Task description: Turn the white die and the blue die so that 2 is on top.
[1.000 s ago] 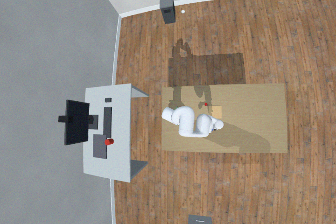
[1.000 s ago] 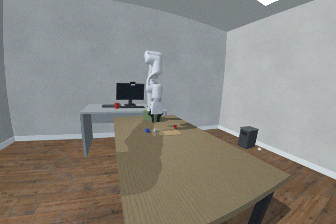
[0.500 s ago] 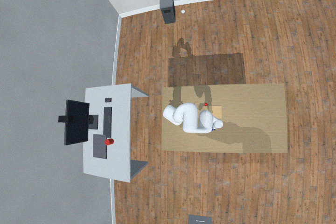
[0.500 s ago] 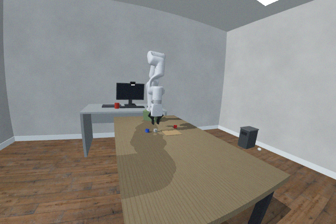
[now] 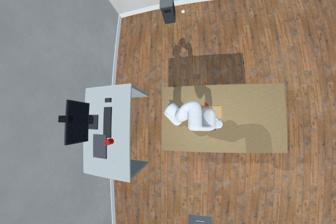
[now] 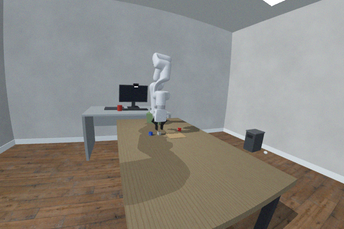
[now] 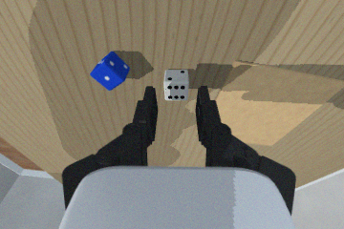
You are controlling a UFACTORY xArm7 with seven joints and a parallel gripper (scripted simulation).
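My gripper is now 1 cm short of the white die and 5 cm above it. Also, from my hand: red die 8 cm behind, 21 cm to the left, 5 cm below; then tan mat 3 cm ahead, 13 cm to the left, 6 cm below; then blue die 1 cm ahead, 7 cm to the right, 5 cm below.
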